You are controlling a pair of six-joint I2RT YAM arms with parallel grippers.
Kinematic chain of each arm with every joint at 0, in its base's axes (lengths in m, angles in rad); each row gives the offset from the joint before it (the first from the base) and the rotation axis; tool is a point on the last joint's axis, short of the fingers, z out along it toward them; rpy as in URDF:
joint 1: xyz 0 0 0.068 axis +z
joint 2: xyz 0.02 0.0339 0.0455 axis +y
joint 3: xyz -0.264 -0.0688 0 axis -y
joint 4: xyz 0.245 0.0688 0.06 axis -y
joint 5: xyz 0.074 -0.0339 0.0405 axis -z
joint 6: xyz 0.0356 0 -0.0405 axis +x
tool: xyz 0 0 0 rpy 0 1.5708 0
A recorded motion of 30 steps. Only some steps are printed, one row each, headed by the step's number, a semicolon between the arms.
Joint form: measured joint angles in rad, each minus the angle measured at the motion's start. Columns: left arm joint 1, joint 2, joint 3, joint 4, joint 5, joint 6; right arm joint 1, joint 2, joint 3, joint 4, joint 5, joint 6.
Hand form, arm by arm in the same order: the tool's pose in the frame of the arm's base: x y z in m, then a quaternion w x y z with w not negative. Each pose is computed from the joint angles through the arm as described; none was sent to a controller.
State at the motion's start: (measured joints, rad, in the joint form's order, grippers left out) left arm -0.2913 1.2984 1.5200 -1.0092 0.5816 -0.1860; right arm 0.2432 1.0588 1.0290 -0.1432 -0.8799 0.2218
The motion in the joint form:
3: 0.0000 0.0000 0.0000 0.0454 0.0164 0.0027; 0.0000 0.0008 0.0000 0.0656 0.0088 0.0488
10: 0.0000 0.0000 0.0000 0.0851 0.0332 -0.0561; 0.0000 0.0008 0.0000 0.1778 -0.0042 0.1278
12: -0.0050 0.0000 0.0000 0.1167 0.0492 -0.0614; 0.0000 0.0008 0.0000 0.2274 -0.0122 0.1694
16: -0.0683 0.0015 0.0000 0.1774 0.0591 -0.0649; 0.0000 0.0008 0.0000 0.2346 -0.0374 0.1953
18: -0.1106 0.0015 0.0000 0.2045 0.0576 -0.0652; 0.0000 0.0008 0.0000 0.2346 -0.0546 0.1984
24: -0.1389 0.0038 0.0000 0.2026 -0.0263 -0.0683; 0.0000 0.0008 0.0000 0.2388 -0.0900 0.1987
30: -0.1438 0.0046 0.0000 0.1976 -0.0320 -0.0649; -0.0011 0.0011 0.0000 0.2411 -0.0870 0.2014
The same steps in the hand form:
3: 0.2347 -0.0913 0.4102 0.31052 0.16562 0.86711 -0.35252; 0.2205 0.0828 0.3858 0.50582 -0.27250 0.67862 0.45757
10: 0.2369 -0.0925 0.4135 0.31440 0.14851 0.86131 -0.37047; 0.2206 0.0831 0.3966 0.52431 -0.26875 0.65307 0.47578
12: 0.2380 -0.0946 0.4163 0.32328 0.15580 0.85250 -0.38009; 0.2202 0.0832 0.4014 0.52956 -0.26638 0.64205 0.48619
16: 0.2352 -0.1112 0.4210 0.33370 0.19082 0.83293 -0.39807; 0.2194 0.0836 0.4020 0.51938 -0.26786 0.64014 0.49871
18: 0.2318 -0.1216 0.4233 0.33686 0.21125 0.82270 -0.40629; 0.2188 0.0838 0.4020 0.51424 -0.27268 0.63843 0.50359
24: 0.2311 -0.1267 0.4217 0.34603 0.20323 0.83346 -0.37988; 0.2176 0.0842 0.4023 0.50651 -0.28527 0.63266 0.51168
30: 0.2306 -0.1277 0.4210 0.34446 0.20489 0.83478 -0.37750; 0.2179 0.0840 0.4025 0.50756 -0.28344 0.63297 0.51127

